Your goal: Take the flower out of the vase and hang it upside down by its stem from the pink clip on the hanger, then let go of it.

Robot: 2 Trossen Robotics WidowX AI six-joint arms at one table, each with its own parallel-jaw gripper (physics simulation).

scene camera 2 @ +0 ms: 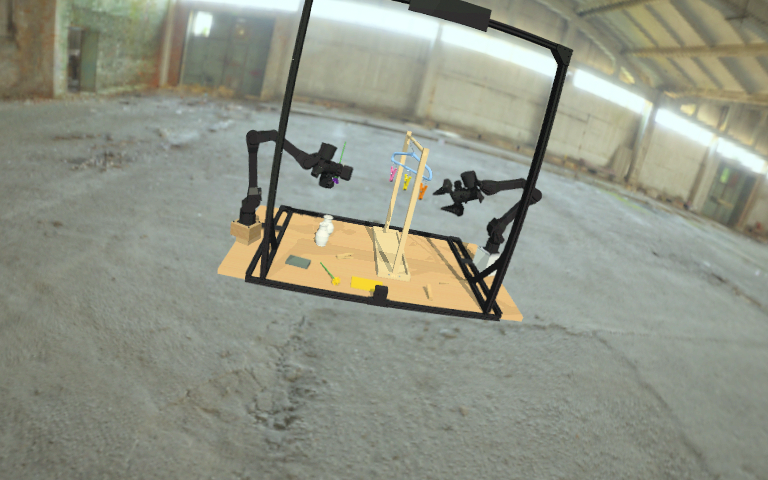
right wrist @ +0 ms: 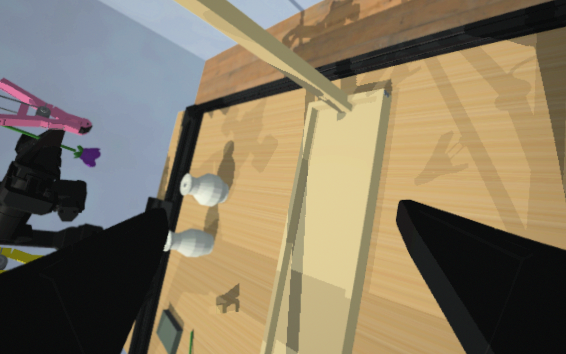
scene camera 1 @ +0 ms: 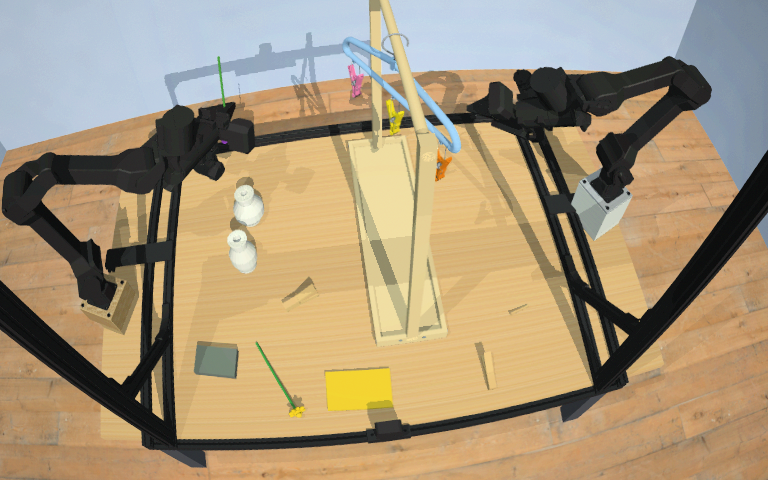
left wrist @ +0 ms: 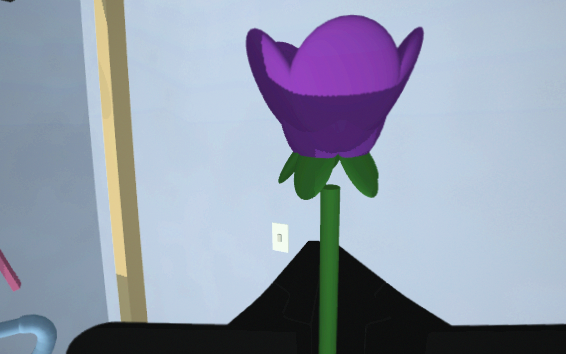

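Pixels of known places: left gripper, fingertip midpoint: (scene camera 2: 341,169) (scene camera 1: 234,103) (left wrist: 320,253); right gripper, fingertip midpoint: (scene camera 2: 436,201) (right wrist: 284,215) (scene camera 1: 479,116); left arm's base, origin of the base link: (scene camera 2: 246,222) (scene camera 1: 102,294); right arm's base, origin of the base link: (scene camera 2: 491,250) (scene camera 1: 606,188).
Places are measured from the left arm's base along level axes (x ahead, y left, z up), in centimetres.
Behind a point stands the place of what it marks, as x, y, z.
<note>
My left gripper (scene camera 1: 228,107) @(25.5, 35.5, 23.8) (scene camera 2: 341,164) @(25.5, 35.5, 23.8) (left wrist: 320,253) @(25.5, 35.5, 23.8) is shut on the purple flower's stem. The flower (scene camera 1: 220,79) @(25.2, 33.2, 32.4) (scene camera 2: 343,151) @(25.5, 33.4, 32.8) (left wrist: 345,100) @(24.7, 30.5, 19.3) (right wrist: 90,156) @(26.3, 32.2, 19.0) is upside down, stem up and bloom below the fingers. The pink clip (scene camera 1: 355,80) @(47.9, 41.3, 27.4) (scene camera 2: 393,173) @(48.6, 40.5, 27.4) (left wrist: 11,272) @(46.7, 42.4, 28.7) (right wrist: 70,122) @(48.5, 41.6, 24.8) hangs from the blue hanger (scene camera 1: 436,107) @(64.1, 26.1, 37.9) (scene camera 2: 403,153) @(51.6, 37.4, 38.1) (left wrist: 42,330) @(45.5, 42.9, 33.2), apart from the flower, to the right of my left gripper in both scene views. Two white vases (scene camera 1: 248,208) @(26.6, 29.3, -1.3) (scene camera 1: 243,255) @(29.7, 18.0, -1.1) stand on the table below. My right gripper (scene camera 1: 501,122) (scene camera 2: 438,201) @(70.4, 45.5, 19.4) (right wrist: 284,215) @(70.4, 45.5, 19.4) is open and empty, right of the hanger.
The wooden rack (scene camera 1: 420,237) @(65.1, 10.5, 28.3) (scene camera 2: 412,198) @(64.7, 10.4, 26.8) bears the hanger. A yellow clip (scene camera 1: 394,117) @(56.7, 33.1, 27.4) (scene camera 2: 406,182) @(56.9, 32.3, 27.0) and an orange clip (scene camera 1: 442,165) @(65.9, 23.8, 28.2) (scene camera 2: 423,191) @(66.2, 24.0, 27.3) also hang there. A yellow flower (scene camera 1: 275,375) @(42.1, -3.0, -6.5), a grey-green block (scene camera 1: 216,360) @(29.5, -3.7, -6.2), a yellow sheet (scene camera 1: 358,387) @(57.8, -1.1, -7.0) and wooden pieces lie on the table.
</note>
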